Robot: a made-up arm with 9 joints. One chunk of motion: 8 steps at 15 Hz.
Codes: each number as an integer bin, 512 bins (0 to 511) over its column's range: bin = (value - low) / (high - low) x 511, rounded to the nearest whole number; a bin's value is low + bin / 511 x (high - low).
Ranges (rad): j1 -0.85..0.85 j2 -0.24..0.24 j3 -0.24..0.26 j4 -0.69..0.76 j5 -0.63..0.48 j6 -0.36..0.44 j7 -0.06..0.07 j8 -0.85..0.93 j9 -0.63..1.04
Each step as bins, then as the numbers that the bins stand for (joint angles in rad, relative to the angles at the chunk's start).
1 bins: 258 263 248 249 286 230 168 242 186
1 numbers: 0.0083 0.0070 0.0027 0.0166 -0.0087 0.0001 -0.0173 -0.0070 -0.0221
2 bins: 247 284 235 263 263 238 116 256 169
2 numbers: -0.0283 0.0268 -0.0101 0.0563 -0.0587 0.0126 -0.0305 0.0417 -0.0777
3 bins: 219 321 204 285 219 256 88 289 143
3 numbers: -0.1214 0.0615 -0.0404 0.1187 -0.1543 0.0408 -0.0376 0.1567 -0.1627
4 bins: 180 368 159 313 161 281 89 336 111
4 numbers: -0.2512 0.1057 -0.0844 0.1982 -0.2803 0.0799 -0.0374 0.3204 -0.2672
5 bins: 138 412 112 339 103 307 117 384 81
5 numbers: -0.3909 0.1470 -0.1304 0.2719 -0.4063 0.1206 -0.0302 0.4876 -0.3653
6 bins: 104 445 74 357 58 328 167 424 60
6 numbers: -0.5040 0.1780 -0.1676 0.3230 -0.5040 0.1535 -0.0175 0.6269 -0.4339
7 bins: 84 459 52 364 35 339 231 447 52
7 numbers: -0.5705 0.1912 -0.1891 0.3429 -0.5540 0.1707 -0.0012 0.7071 -0.4601
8 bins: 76 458 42 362 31 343 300 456 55
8 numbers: -0.5972 0.1902 -0.1989 0.3372 -0.5627 0.1770 0.0163 0.7384 -0.4503
